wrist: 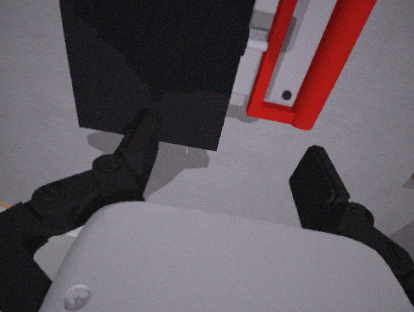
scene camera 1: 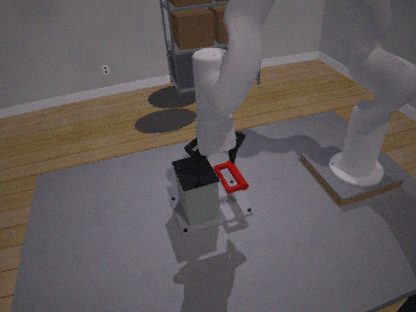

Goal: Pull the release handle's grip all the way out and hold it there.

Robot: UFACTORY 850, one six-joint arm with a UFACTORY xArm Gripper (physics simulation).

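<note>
The release handle's red grip (scene camera 1: 239, 176) (wrist: 330, 70) is a rectangular loop beside a pale green-grey box (scene camera 1: 201, 205) with a black top (scene camera 1: 195, 172) (wrist: 160, 60). A short light rod (wrist: 257, 44) shows between box and grip. The box stands on a light base plate (scene camera 1: 242, 203). My gripper (scene camera 1: 216, 159) (wrist: 231, 148) is open and empty, at the far side of the box and grip in the scene view. In the wrist view the left fingertip overlaps the black top's edge, and the right fingertip is apart from the grip's end. The left fingertip is partly hidden in the scene view.
The grey mat (scene camera 1: 100, 225) lies under the box. The arm's base stands on a wood-edged board (scene camera 1: 320, 182) at the right. A shelf rack (scene camera 1: 170, 65) with brown boxes (scene camera 1: 192, 30) stands by the back wall.
</note>
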